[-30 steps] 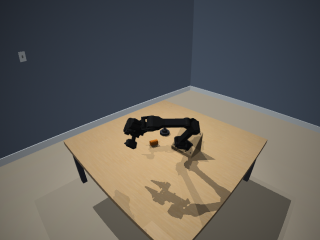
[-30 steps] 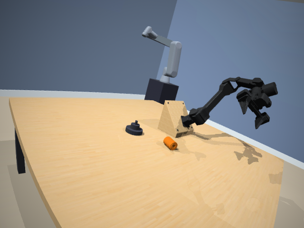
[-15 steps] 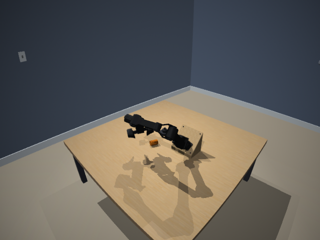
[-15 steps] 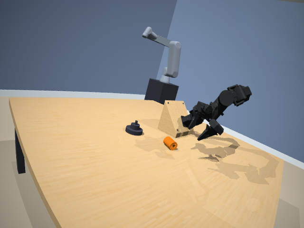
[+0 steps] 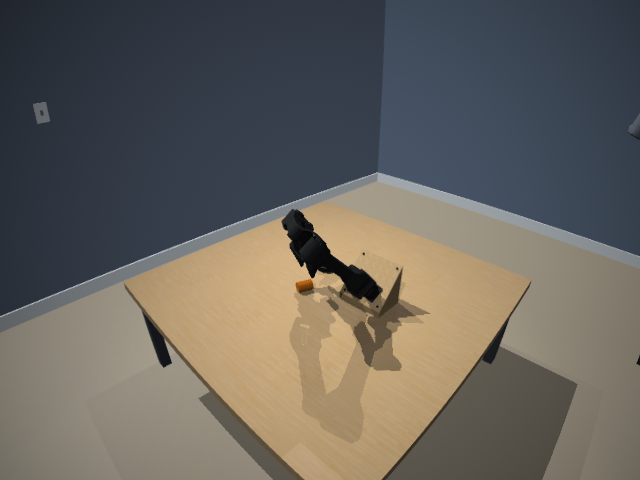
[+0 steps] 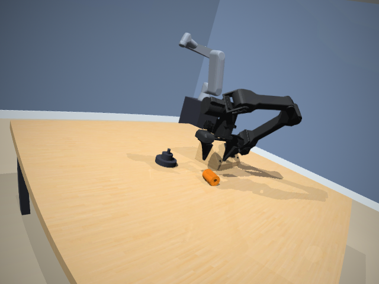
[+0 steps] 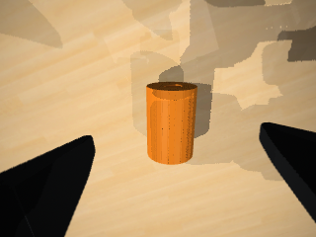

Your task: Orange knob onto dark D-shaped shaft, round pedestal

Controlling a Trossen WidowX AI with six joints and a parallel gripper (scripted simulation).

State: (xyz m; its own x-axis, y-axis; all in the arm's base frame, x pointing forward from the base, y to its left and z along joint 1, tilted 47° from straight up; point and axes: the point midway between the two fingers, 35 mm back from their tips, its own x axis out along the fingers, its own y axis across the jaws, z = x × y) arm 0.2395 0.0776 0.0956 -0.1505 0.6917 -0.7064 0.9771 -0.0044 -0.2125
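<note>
Now: gripper tip 10 mm to the right of the orange knob and 60 mm above it. From my gripper tip the other things lie so: dark round pedestal (80 mm ahead, 160 mm to the right, 50 mm below).
</note>
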